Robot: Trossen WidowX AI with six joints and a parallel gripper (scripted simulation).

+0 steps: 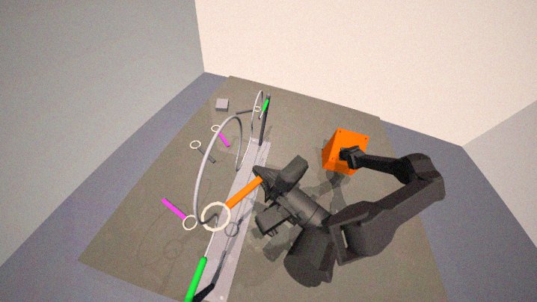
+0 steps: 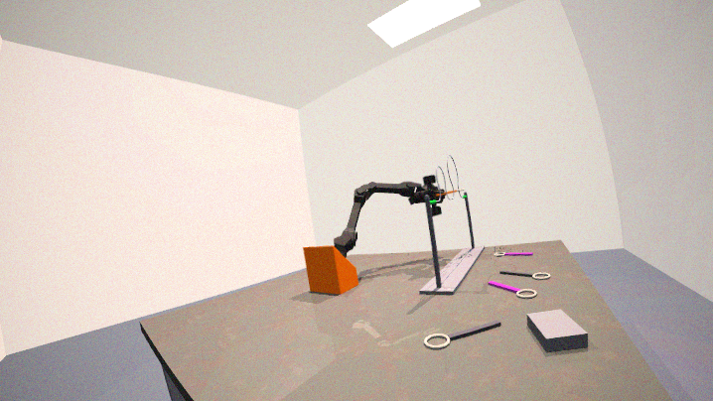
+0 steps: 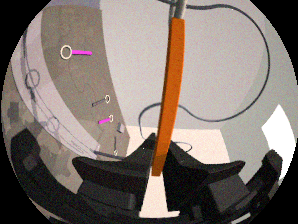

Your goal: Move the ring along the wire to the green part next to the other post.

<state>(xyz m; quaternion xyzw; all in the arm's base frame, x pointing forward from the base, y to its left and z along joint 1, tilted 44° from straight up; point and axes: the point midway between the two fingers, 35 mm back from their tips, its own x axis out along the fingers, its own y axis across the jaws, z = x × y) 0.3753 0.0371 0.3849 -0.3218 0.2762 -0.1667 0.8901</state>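
Now: the ring with orange handle 80 mm to the left of my gripper tip, 30 mm ahead of it and 10 mm above it. The rest, counted from my gripper tip: grey block 610 mm to the right, 300 mm below, 260 mm ahead.
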